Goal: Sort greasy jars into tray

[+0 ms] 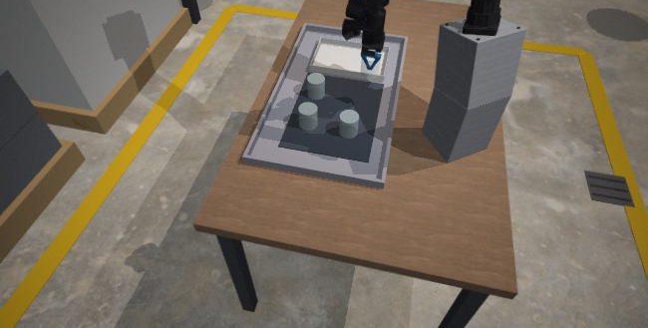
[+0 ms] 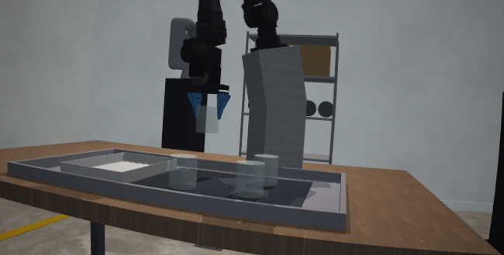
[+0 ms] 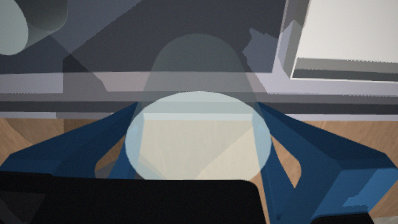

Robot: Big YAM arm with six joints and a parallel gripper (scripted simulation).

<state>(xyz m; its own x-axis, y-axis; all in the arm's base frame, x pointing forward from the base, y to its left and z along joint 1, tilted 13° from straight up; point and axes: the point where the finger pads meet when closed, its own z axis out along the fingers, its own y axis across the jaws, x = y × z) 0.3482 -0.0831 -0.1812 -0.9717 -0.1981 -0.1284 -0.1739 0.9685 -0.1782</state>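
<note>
My hand is 190 mm to the left of the white-floored tray, 160 mm above it and 140 mm short of it. From my hand the other things lie so: steel table top: 170 mm below, 120 mm ahead, 20 mm to the left; then dark drying mat: 170 mm below, 120 mm to the left, 80 mm ahead.
</note>
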